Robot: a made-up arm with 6 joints. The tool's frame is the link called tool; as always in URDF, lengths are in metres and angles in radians. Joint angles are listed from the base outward. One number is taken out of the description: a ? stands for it. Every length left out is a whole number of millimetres.
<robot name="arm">
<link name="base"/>
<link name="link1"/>
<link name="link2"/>
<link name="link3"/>
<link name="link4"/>
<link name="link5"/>
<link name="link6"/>
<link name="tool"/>
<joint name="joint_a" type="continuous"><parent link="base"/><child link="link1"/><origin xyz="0.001 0.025 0.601" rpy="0.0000 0.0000 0.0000"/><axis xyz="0 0 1"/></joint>
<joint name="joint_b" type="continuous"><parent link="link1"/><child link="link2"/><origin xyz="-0.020 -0.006 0.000" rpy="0.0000 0.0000 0.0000"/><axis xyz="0 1 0"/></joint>
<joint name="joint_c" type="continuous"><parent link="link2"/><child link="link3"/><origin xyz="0.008 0.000 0.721" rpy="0.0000 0.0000 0.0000"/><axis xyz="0 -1 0"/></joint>
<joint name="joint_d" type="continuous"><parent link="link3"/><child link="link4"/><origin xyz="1.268 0.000 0.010" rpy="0.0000 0.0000 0.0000"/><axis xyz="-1 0 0"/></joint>
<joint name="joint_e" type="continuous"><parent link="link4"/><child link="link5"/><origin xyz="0.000 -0.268 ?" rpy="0.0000 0.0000 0.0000"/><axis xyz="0 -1 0"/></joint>
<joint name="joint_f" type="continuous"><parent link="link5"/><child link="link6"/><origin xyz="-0.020 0.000 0.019" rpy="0.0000 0.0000 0.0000"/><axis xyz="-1 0 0"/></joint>
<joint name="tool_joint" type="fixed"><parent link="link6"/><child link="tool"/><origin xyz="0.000 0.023 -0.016" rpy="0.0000 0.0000 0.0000"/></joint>
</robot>
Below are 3 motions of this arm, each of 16 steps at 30 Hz.
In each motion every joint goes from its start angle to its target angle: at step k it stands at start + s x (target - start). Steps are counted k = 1, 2, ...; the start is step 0. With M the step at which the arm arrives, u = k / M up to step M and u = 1 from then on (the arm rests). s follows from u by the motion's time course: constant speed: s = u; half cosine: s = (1 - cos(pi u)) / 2; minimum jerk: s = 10 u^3 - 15 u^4 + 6 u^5.
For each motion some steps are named. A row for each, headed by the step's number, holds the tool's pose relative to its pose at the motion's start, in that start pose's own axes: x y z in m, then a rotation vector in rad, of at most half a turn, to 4 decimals.
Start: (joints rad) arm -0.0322 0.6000 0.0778 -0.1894 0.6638 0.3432
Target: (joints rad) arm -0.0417 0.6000 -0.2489 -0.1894 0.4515 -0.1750
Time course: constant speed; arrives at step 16
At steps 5, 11, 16:
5: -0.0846 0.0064 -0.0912 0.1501 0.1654 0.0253
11: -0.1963 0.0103 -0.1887 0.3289 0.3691 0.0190
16: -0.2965 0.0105 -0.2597 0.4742 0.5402 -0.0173

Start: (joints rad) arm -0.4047 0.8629 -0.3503 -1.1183 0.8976 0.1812
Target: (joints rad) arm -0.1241 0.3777 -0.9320 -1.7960 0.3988 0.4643
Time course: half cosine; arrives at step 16
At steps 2, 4, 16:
2: -0.0215 -0.0038 -0.0012 -0.0022 0.0260 -0.0087
4: -0.0824 -0.0168 -0.0045 -0.0076 0.0999 -0.0315
16: -0.5105 -0.2146 -0.0220 0.0059 0.6566 -0.1169

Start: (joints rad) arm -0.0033 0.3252 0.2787 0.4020 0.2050 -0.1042
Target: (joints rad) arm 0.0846 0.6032 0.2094 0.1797 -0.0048 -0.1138
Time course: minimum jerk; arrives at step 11
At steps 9, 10, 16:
9: 0.0549 0.2632 -0.4961 0.2202 0.5068 0.1013
10: 0.0530 0.2742 -0.5156 0.2276 0.5279 0.1049
16: 0.0526 0.2761 -0.5189 0.2288 0.5315 0.1055

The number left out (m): 0.023
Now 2 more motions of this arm.
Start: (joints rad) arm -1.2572 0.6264 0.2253 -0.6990 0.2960 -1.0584
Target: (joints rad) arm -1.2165 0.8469 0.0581 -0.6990 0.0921 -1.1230
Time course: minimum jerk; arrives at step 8
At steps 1, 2, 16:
1: -0.0001 -0.0084 0.0005 -0.0002 0.0012 -0.0090
2: -0.0015 -0.0543 0.0034 -0.0014 0.0077 -0.0579
16: -0.0945 -0.5008 0.0508 -0.0032 0.0490 -0.5625

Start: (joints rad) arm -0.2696 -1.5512 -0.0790 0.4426 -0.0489 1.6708
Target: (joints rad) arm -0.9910 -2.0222 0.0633 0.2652 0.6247 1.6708
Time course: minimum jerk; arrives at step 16
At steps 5, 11, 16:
5: -0.0950 -0.1787 0.0219 -0.0986 0.0713 -0.2131
11: -0.4958 -0.7089 0.4276 -0.4736 0.0898 -1.0233
16: -0.6194 -0.7952 0.6161 -0.5688 0.0238 -1.2560

